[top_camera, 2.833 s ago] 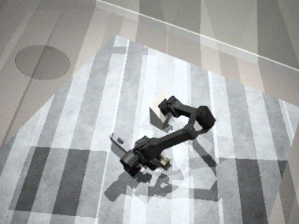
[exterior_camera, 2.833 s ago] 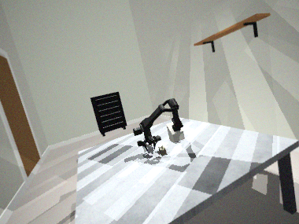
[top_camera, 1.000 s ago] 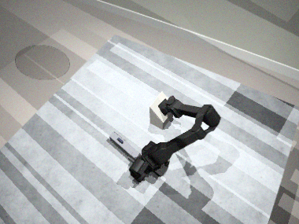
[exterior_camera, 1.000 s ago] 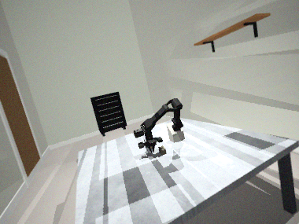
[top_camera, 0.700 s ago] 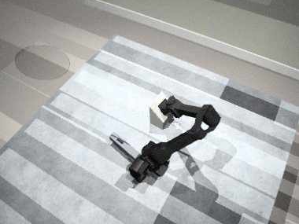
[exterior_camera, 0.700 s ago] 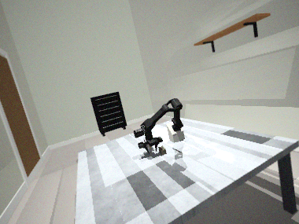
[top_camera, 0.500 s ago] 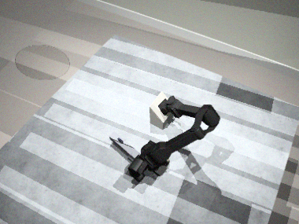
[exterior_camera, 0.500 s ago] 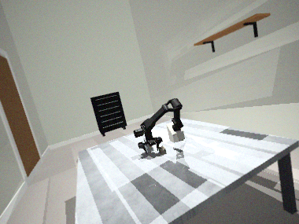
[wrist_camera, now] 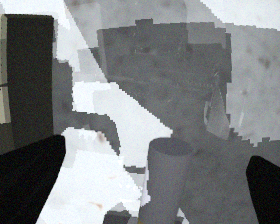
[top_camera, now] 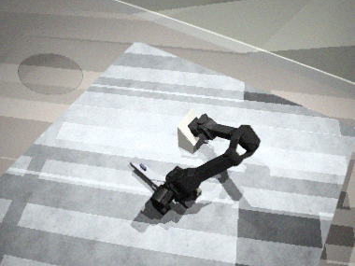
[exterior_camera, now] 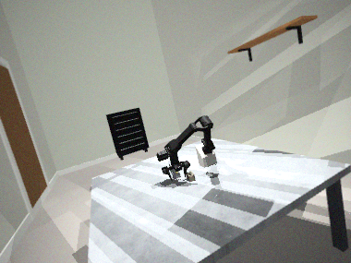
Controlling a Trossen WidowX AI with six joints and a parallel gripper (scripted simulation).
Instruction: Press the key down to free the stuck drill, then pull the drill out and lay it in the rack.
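Right now my gripper tip is 4 cm to the left of the drill and 3 cm below it. From my gripper tip the other things lie so: dark upright block: 8 cm behind, 3 cm to the left; blue key: 18 cm to the right, 4 cm above, 1 cm behind.
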